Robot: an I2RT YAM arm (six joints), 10 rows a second.
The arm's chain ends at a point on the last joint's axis. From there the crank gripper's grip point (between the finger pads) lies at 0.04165 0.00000 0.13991 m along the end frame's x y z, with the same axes.
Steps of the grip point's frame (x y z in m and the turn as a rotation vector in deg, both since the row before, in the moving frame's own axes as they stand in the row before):
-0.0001, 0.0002, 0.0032, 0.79, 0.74, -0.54
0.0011, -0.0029, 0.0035, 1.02, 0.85, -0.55
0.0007, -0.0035, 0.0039, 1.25, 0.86, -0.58
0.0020, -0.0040, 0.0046, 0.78, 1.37, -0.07
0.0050, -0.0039, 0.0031, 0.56, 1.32, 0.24
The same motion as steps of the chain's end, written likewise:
-0.0019, 0.0025, 0.0038, 0.79, 0.74, -0.54
-0.0010, 0.0000, 0.0042, 1.02, 0.85, -0.55
-0.0014, 0.0000, 0.0046, 1.25, 0.86, -0.58
-0.0013, -0.0020, 0.0056, 0.78, 1.37, -0.07
0.0018, -0.0027, 0.0041, 0.56, 1.32, 0.24

